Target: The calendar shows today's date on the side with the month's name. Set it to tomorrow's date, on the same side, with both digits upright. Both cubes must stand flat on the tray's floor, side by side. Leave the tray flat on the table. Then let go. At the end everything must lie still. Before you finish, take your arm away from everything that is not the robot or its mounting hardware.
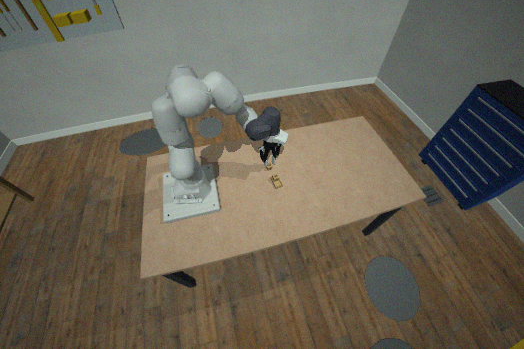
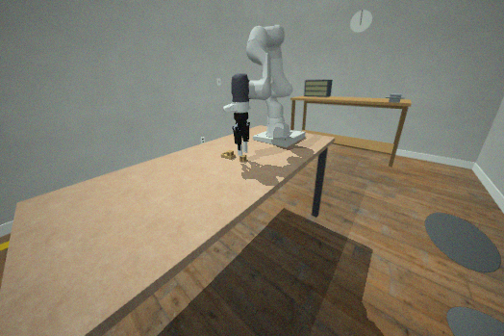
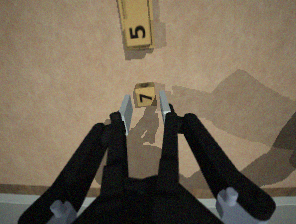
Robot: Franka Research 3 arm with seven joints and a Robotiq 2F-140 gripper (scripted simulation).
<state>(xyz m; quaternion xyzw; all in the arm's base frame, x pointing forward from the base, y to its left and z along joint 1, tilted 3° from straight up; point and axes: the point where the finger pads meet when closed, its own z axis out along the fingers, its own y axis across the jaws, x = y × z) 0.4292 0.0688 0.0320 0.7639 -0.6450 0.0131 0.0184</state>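
My gripper is now 6 cm above the wooden digit cube. The rest, counted from my hand: wooden tray (11 cm to the right, 6 cm below, 2 cm ahead).
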